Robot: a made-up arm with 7 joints. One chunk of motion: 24 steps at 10 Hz.
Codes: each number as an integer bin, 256 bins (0 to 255) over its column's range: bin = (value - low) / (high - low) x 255, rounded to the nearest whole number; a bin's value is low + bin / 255 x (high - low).
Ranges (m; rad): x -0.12..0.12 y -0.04..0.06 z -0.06..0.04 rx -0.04..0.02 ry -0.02..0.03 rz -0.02..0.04
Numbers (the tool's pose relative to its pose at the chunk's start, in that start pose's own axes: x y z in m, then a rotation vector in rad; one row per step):
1: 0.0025 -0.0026 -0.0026 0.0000 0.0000 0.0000
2: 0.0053 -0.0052 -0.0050 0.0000 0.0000 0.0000
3: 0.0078 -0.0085 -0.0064 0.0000 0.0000 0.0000
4: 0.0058 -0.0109 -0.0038 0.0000 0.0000 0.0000
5: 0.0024 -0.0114 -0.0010 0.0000 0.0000 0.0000
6: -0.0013 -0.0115 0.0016 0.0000 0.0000 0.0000
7: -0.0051 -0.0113 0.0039 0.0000 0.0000 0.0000
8: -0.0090 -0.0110 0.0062 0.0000 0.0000 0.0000
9: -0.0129 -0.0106 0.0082 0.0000 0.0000 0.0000
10: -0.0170 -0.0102 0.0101 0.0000 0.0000 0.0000
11: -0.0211 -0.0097 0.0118 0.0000 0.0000 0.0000
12: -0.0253 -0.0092 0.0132 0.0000 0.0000 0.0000
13: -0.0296 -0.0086 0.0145 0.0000 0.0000 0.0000
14: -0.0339 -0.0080 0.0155 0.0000 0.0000 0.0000
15: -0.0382 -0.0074 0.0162 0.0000 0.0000 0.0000
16: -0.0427 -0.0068 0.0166 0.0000 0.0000 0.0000
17: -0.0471 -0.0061 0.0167 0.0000 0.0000 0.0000
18: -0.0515 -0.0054 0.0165 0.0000 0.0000 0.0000
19: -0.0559 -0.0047 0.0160 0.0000 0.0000 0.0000
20: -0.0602 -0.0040 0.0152 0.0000 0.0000 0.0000
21: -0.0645 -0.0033 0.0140 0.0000 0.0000 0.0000
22: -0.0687 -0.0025 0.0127 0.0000 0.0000 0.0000
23: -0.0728 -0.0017 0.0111 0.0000 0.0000 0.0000
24: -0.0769 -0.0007 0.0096 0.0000 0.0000 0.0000
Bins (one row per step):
1: 130 95 146 170 102 85
2: 133 89 140 170 102 85
3: 136 80 137 170 102 85
4: 134 74 143 170 102 85
5: 130 73 150 170 102 85
6: 126 73 157 170 102 85
7: 122 73 163 170 102 85
8: 118 74 169 170 102 85
9: 114 75 174 170 102 85
10: 109 76 179 170 102 85
11: 105 77 183 170 102 85
12: 101 79 187 170 102 85
13: 96 80 190 170 102 85
14: 91 82 193 170 102 85
15: 87 83 194 170 102 85
16: 82 85 195 170 102 85
17: 77 86 196 170 102 85
18: 73 88 195 170 102 85
19: 68 90 194 170 102 85
20: 64 92 192 170 102 85
21: 59 94 189 170 102 85
22: 55 96 185 170 102 85
23: 50 98 181 170 102 85
24: 46 100 177 170 102 85

